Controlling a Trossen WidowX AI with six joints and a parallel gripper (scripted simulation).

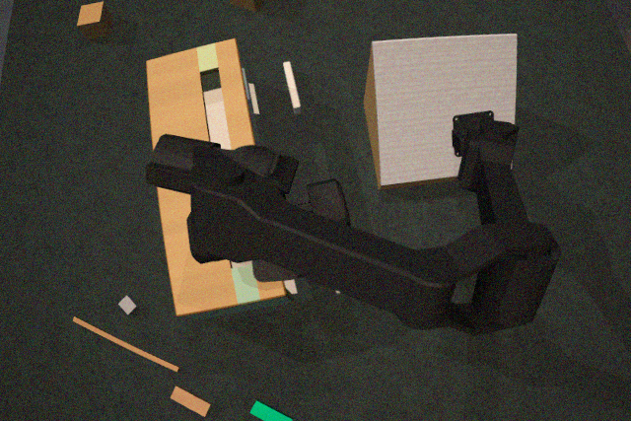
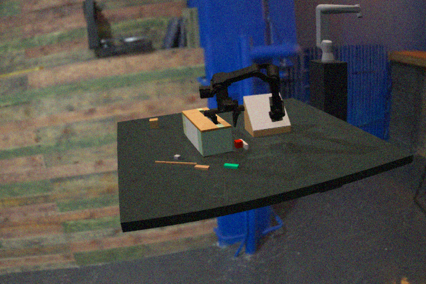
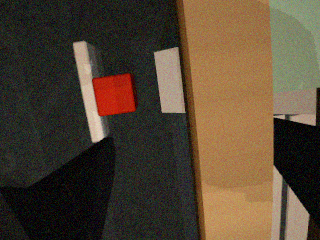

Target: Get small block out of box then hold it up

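Right now my gripper tip is 80 mm above the red block, 50 mm past it and 20 mm to the right of it. Also, from my gripper tip: grey chip: 250 mm ahead, 90 mm below, 40 mm to the left; then box: 120 mm to the right, 40 mm ahead, 30 mm below; then green block: 240 mm to the left, 90 mm below, 50 mm ahead.
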